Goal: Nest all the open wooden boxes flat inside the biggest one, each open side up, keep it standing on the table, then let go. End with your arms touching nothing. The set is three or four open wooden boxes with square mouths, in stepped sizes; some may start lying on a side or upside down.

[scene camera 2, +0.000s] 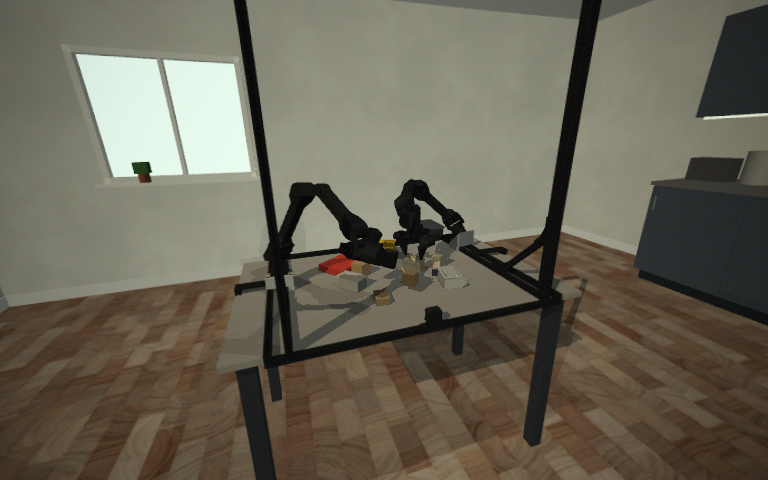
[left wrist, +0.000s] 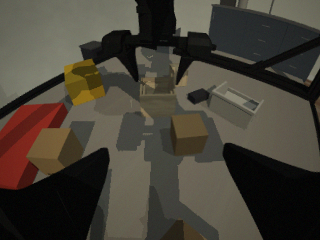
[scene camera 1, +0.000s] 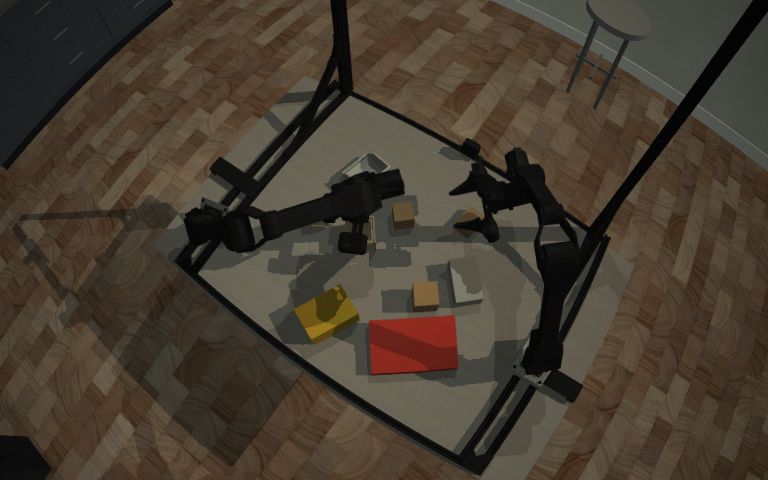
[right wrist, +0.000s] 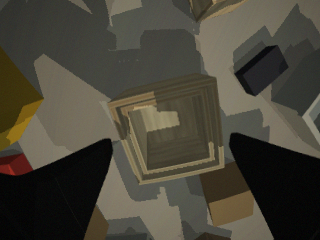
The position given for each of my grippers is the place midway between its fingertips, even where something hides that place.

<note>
In view: my left gripper (scene camera 1: 451, 210), my right gripper (scene camera 1: 359, 229), a red block (scene camera 1: 413, 345), a dark block (right wrist: 256, 75) and a yellow block (scene camera 1: 331, 312).
The yellow block shows as well in the left wrist view (left wrist: 83, 81). My left gripper also shows in the left wrist view (left wrist: 167, 152). My right gripper is seen too in scene camera 2 (scene camera 2: 413, 257), in the left wrist view (left wrist: 156, 82) and in the right wrist view (right wrist: 171, 142).
</note>
